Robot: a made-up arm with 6 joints.
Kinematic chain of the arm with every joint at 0, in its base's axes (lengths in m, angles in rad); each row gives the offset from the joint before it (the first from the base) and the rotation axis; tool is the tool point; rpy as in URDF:
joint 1: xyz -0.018 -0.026 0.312 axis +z
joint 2: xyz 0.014 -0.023 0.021 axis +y
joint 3: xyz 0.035 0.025 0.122 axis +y
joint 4: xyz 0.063 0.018 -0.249 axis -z
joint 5: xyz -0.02 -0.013 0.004 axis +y
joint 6: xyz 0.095 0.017 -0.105 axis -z
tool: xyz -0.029 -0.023 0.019 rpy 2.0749 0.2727 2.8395
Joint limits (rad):
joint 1: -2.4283..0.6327
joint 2: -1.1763..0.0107
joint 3: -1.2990..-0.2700
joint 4: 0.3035..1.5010
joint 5: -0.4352..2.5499
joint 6: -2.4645..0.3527
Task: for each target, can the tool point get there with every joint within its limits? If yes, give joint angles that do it. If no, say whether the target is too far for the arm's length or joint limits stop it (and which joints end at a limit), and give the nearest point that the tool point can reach.
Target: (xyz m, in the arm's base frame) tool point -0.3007 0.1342 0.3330
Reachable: no: joint limits stop it (at a limit: joint 1, joint 3, joint 4, joint 5) | nearest point -0.2586 -0.0835 0.3330 | short by 0.222 m
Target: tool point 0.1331 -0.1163 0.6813
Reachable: yes | joints -0.1381 -0.9523 -1.0259 0.6666 -0.1859 -1.6578
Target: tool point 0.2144 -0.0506 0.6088
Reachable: yes | joints 0.0492 -0.9970 -0.9500 1.0799 0.1913 -0.6147
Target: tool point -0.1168 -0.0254 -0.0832
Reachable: no: joint limits stop it (at a limit: joint 1, joint 2, joint 3, joint 4) | nearest point -0.0995 -0.1289 0.0802 | short by 0.194 m
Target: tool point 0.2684 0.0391 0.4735
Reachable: yes | joints -0.3074 -0.8676 -0.8979 1.0975 2.0790 -1.7575
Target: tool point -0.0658 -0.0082 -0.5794
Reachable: no: too far | nearest point -0.0978 -0.1440 0.0741 | short by 0.668 m
